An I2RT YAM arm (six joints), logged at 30 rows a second.
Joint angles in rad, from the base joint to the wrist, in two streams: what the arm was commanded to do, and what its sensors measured. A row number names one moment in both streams.
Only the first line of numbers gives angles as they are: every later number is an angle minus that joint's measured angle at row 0.
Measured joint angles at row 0: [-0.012 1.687 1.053 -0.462 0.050 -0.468]
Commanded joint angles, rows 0 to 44: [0.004 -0.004 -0.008 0.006 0.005 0.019]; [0.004 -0.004 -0.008 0.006 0.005 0.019]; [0.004 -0.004 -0.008 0.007 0.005 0.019]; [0.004 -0.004 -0.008 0.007 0.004 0.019]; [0.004 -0.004 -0.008 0.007 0.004 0.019]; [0.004 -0.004 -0.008 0.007 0.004 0.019]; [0.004 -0.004 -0.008 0.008 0.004 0.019]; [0.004 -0.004 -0.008 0.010 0.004 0.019]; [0.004 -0.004 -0.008 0.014 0.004 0.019]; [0.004 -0.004 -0.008 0.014 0.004 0.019]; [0.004 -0.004 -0.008 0.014 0.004 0.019]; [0.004 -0.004 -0.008 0.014 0.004 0.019]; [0.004 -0.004 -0.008 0.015 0.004 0.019]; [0.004 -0.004 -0.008 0.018 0.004 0.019]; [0.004 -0.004 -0.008 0.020 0.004 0.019]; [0.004 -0.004 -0.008 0.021 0.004 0.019]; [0.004 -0.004 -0.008 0.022 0.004 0.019]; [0.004 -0.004 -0.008 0.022 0.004 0.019]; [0.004 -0.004 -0.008 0.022 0.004 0.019]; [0.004 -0.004 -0.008 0.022 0.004 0.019]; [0.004 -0.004 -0.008 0.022 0.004 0.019]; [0.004 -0.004 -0.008 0.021 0.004 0.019]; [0.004 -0.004 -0.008 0.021 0.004 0.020]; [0.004 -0.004 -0.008 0.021 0.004 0.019]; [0.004 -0.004 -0.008 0.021 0.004 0.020]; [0.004 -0.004 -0.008 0.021 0.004 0.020]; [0.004 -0.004 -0.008 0.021 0.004 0.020]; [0.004 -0.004 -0.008 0.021 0.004 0.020]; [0.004 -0.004 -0.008 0.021 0.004 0.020]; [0.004 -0.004 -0.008 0.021 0.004 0.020]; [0.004 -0.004 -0.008 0.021 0.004 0.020]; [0.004 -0.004 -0.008 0.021 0.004 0.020]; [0.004 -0.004 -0.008 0.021 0.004 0.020]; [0.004 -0.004 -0.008 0.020 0.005 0.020]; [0.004 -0.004 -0.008 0.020 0.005 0.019]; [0.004 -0.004 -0.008 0.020 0.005 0.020]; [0.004 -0.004 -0.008 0.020 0.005 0.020]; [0.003 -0.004 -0.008 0.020 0.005 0.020]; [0.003 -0.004 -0.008 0.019 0.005 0.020]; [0.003 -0.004 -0.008 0.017 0.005 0.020]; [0.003 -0.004 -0.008 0.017 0.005 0.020]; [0.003 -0.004 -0.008 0.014 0.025 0.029]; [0.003 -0.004 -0.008 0.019 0.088 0.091]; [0.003 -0.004 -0.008 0.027 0.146 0.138]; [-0.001 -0.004 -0.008 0.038 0.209 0.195]
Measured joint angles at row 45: [0.000 0.000 0.000 0.019 0.037 0.037]
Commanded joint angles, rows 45 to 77: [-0.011 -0.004 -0.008 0.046 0.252 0.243]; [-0.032 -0.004 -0.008 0.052 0.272 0.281]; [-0.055 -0.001 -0.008 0.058 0.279 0.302]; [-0.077 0.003 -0.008 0.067 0.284 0.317]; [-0.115 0.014 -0.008 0.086 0.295 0.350]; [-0.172 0.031 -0.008 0.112 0.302 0.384]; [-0.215 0.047 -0.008 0.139 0.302 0.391]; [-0.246 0.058 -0.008 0.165 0.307 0.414]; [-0.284 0.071 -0.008 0.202 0.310 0.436]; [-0.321 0.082 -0.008 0.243 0.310 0.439]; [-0.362 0.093 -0.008 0.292 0.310 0.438]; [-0.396 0.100 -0.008 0.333 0.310 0.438]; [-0.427 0.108 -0.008 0.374 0.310 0.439]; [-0.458 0.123 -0.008 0.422 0.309 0.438]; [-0.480 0.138 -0.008 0.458 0.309 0.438]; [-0.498 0.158 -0.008 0.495 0.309 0.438]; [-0.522 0.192 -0.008 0.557 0.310 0.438]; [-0.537 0.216 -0.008 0.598 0.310 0.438]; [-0.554 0.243 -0.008 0.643 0.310 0.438]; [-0.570 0.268 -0.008 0.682 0.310 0.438]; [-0.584 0.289 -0.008 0.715 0.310 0.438]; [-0.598 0.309 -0.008 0.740 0.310 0.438]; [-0.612 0.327 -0.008 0.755 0.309 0.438]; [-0.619 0.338 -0.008 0.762 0.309 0.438]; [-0.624 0.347 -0.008 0.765 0.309 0.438]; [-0.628 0.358 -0.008 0.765 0.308 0.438]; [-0.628 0.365 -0.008 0.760 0.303 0.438]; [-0.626 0.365 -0.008 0.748 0.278 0.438]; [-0.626 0.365 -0.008 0.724 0.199 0.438]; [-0.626 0.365 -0.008 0.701 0.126 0.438]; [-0.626 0.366 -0.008 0.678 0.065 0.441]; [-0.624 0.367 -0.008 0.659 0.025 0.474]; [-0.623 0.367 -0.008 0.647 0.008 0.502]
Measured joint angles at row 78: [-0.628 0.351 -0.007 0.674 0.170 0.430]
